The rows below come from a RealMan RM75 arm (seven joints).
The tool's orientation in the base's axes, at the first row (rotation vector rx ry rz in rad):
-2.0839, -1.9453, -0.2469
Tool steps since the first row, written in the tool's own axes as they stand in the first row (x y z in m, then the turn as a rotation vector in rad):
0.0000, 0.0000, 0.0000, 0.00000, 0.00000, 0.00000
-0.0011, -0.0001, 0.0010, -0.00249, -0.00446, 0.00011
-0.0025, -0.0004, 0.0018, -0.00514, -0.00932, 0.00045
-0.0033, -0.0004, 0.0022, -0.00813, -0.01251, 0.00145
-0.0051, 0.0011, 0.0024, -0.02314, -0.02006, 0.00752
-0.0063, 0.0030, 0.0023, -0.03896, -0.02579, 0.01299
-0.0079, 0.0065, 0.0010, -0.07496, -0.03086, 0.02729
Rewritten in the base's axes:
0.0000, 0.0000, 0.0000, 0.00000, 0.00000, 0.00000
-0.0003, -0.0007, -0.0013, -0.00464, -0.00208, -0.00049
-0.0007, -0.0018, -0.0024, -0.00971, -0.00422, -0.00122
-0.0008, -0.0024, -0.0031, -0.01318, -0.00656, -0.00282
0.0005, -0.0041, -0.0040, -0.02227, -0.01844, -0.01259
0.0023, -0.0054, -0.0044, -0.02958, -0.03138, -0.02219
0.0058, -0.0075, -0.0040, -0.03839, -0.06067, -0.04649

